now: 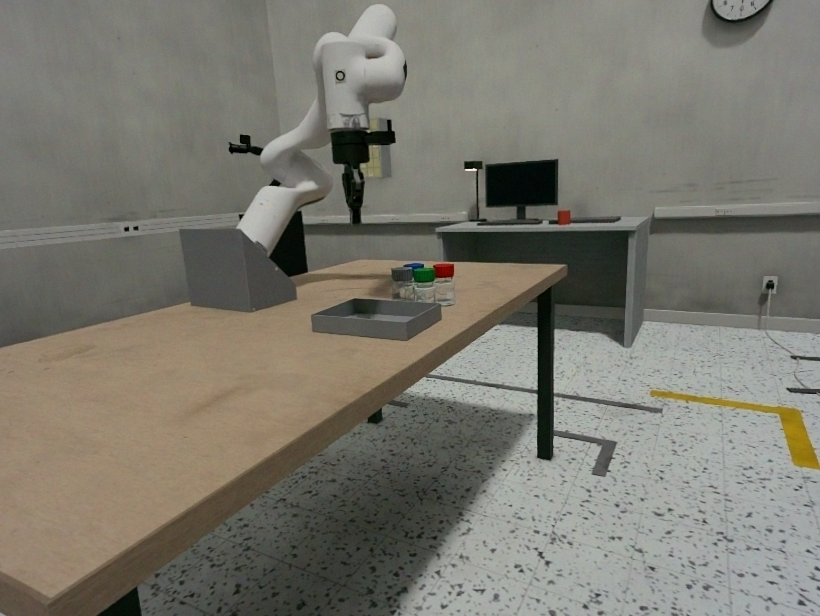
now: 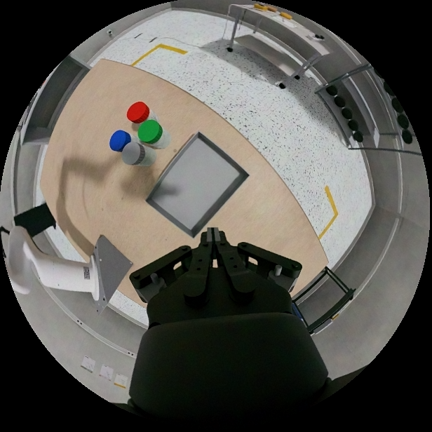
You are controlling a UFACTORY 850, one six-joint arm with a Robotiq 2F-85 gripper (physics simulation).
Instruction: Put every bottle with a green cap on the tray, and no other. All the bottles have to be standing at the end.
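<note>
A bottle with a green cap (image 1: 424, 273) (image 2: 150, 131) stands upright on the table, close among a bottle with a red cap (image 1: 444, 269) (image 2: 138, 112), one with a blue cap (image 1: 413, 265) (image 2: 120, 141) and one with a grey cap (image 1: 401, 272) (image 2: 133, 153). All of them stand. The grey tray (image 1: 361, 324) (image 2: 220, 207) lies beside them on the table, and no bottle is in it. My gripper (image 1: 355, 220) (image 2: 212, 233) is shut with nothing between its fingertips. It hangs well above the table, apart from the bottles and the tray.
The wooden table (image 1: 198, 397) (image 2: 95, 105) carries the grey robot base (image 1: 218, 271) (image 2: 114, 272) behind the tray. A desk (image 1: 636, 265) with a monitor (image 1: 521, 183) and a red cup (image 1: 563, 216) stands beyond the table's far end. The table's long edge runs near the tray.
</note>
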